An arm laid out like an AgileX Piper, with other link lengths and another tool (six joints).
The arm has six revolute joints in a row. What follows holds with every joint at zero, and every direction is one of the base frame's. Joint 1 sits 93.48 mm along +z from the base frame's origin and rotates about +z. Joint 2 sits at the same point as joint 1 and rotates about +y. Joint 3 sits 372.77 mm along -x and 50.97 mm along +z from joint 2 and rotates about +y. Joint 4 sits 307.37 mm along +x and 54.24 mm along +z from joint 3 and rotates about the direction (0.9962, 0, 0.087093). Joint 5 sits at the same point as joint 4 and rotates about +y. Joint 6 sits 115.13 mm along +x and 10.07 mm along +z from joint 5 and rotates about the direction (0.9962, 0, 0.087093). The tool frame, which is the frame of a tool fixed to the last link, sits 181.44 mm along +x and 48.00 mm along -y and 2.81 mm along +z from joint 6; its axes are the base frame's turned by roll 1.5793, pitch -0.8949 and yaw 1.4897 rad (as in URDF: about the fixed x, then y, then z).
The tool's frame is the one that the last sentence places.
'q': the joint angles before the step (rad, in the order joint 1, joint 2, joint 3, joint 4, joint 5, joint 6). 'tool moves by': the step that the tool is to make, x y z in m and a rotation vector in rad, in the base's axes. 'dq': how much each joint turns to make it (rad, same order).
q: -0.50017, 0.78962, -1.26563, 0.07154, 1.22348, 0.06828
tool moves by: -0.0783, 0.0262, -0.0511, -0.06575, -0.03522, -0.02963
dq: -0.00012, -0.30535, 0.24340, -0.05090, -0.00057, 0.00169
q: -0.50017, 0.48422, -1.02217, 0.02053, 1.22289, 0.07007
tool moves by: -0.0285, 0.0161, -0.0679, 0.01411, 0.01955, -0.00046
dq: -0.00015, -0.17405, 0.19855, 0.00156, -0.00061, 0.00210
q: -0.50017, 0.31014, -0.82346, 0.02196, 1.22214, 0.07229
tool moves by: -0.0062, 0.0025, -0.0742, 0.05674, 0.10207, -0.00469
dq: -0.00107, -0.04451, 0.17533, -0.00237, -0.01411, 0.00343
